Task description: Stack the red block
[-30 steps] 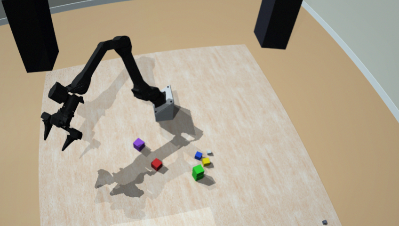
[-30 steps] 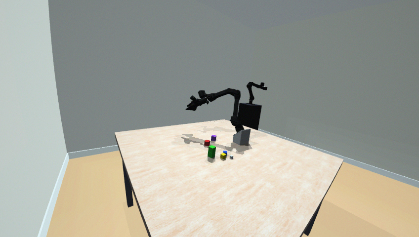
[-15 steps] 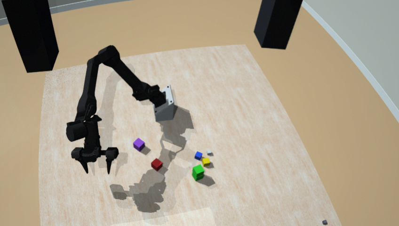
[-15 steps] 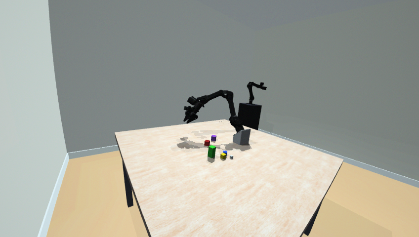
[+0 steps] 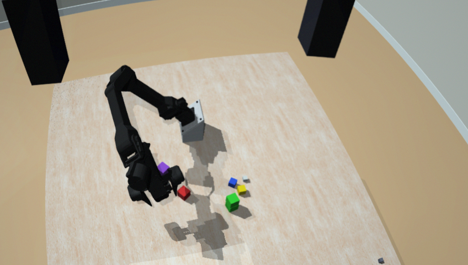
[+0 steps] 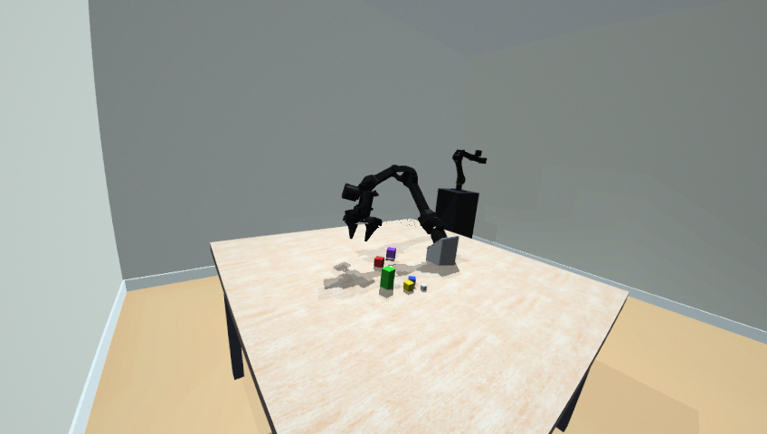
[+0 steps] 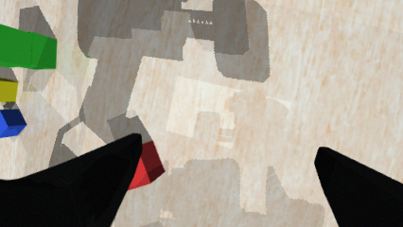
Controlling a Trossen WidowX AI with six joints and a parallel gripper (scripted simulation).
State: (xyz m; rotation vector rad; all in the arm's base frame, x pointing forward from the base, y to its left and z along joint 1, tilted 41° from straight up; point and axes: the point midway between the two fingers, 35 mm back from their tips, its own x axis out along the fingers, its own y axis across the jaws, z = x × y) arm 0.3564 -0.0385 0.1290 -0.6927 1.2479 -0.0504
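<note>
My gripper tip is now 70 mm past the red block, 70 mm to the right of it and 80 mm above it. Also, from my gripper tip: blue block: 110 mm behind, 250 mm to the left, 80 mm below; then purple block: 170 mm behind, 80 mm below; then yellow block: 70 mm behind, 280 mm to the left, 80 mm below.
</note>
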